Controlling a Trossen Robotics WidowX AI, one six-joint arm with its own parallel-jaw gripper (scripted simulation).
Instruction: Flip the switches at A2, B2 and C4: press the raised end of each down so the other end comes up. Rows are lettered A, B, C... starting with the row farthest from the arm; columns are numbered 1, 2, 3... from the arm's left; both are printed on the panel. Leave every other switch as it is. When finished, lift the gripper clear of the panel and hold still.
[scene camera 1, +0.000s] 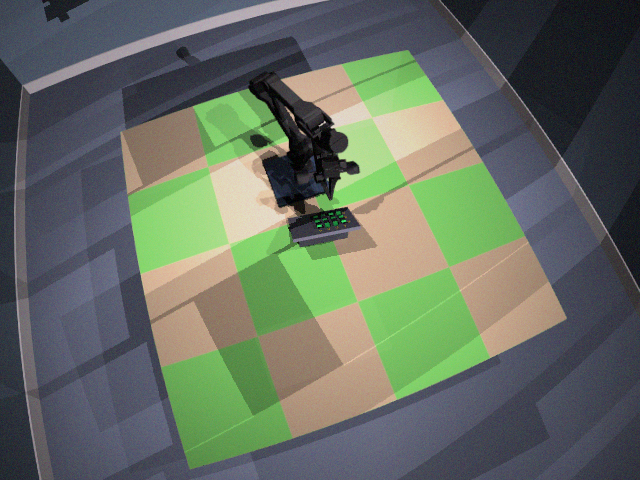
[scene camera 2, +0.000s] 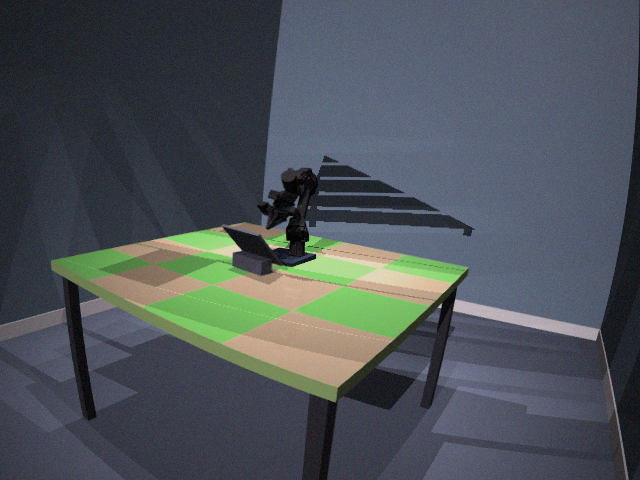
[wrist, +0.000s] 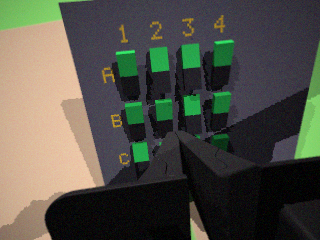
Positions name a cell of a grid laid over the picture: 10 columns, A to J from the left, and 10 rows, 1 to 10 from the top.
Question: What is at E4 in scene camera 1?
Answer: My gripper.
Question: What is my gripper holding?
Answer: Nothing.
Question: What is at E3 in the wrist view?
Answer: A rocker switch.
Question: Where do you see my gripper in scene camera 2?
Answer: At E5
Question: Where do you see my gripper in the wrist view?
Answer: F6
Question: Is my gripper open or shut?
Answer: Shut.
